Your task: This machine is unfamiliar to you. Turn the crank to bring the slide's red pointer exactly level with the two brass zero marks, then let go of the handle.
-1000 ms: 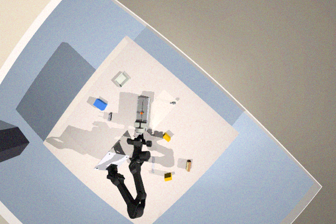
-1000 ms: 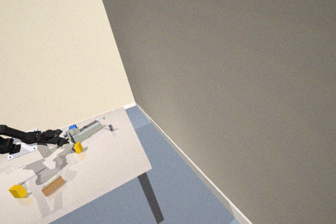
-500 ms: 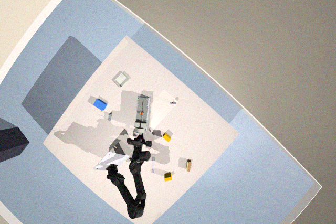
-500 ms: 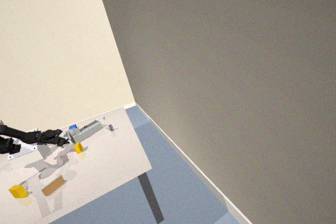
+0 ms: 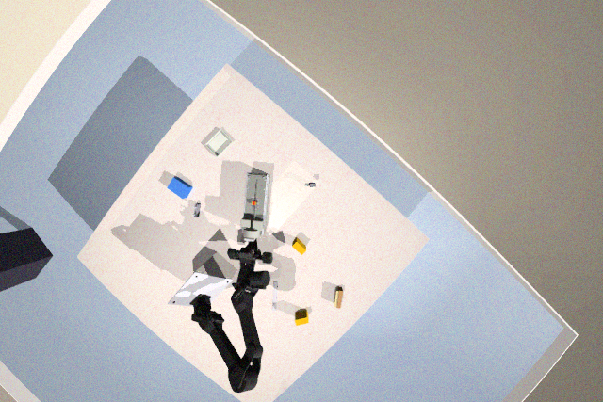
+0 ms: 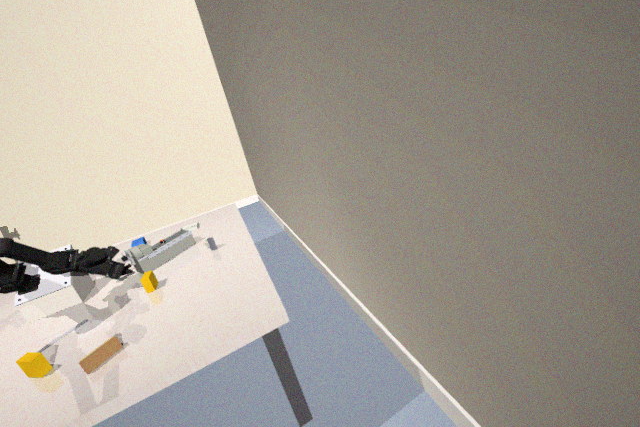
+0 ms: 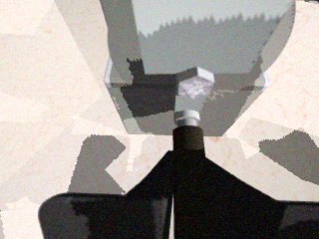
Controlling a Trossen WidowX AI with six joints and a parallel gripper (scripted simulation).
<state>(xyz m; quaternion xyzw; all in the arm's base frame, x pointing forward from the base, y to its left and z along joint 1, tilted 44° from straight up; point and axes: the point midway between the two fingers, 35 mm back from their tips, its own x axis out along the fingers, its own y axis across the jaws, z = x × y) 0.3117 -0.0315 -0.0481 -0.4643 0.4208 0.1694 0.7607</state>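
My gripper tip is now 40 mm below the crank. The rest, counted from my gripper tip: blue block (100 mm behind, 410 mm to the left, 10 mm below); dark brown crank handle (10 mm behind, 10 mm to the right, 30 mm above); red pointer (120 mm ahead, 110 mm to the left, 50 mm above).
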